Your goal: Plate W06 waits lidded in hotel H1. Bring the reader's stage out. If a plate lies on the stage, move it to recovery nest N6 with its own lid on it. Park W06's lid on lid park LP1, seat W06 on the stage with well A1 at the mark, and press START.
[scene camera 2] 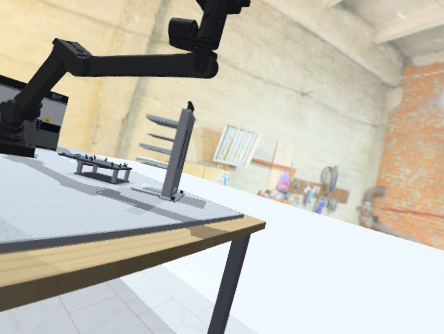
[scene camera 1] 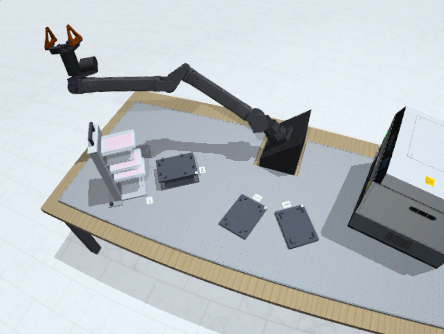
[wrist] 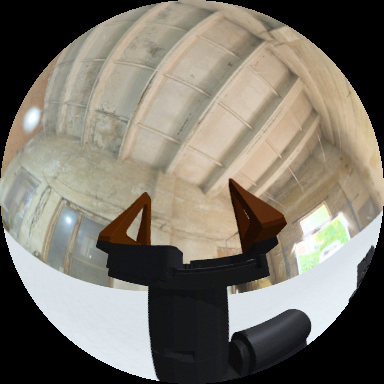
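Observation:
My gripper (scene camera 1: pixel 58 27) (wrist: pixel 186 188) is open and empty, fingers pointing up, high beyond the far left of the table; its fingers are out of the frame in scene camera 2. The hotel (scene camera 1: pixel 106 174) (scene camera 2: pixel 178 155) is a grey post with shelves at the table's left end. Pink-topped plates (scene camera 1: pixel 119 142) sit on its shelves; which is W06 cannot be read. The reader (scene camera 1: pixel 415 206) (scene camera 2: pixel 48 131) is a large grey and white box; its stage does not show. Two flat dark plate holders (scene camera 1: pixel 243 216) (scene camera 1: pixel 296 226) lie mid-table; their labels are too small to read.
A raised dark stand (scene camera 1: pixel 176 166) (scene camera 2: pixel 103 162) with small pegs is beside the hotel, between it and the arm's base. The black arm base (scene camera 1: pixel 285 152) stands at the table's far edge. The arm reaches left above the table. A wooden border (scene camera 1: pixel 165 252) runs around the table top.

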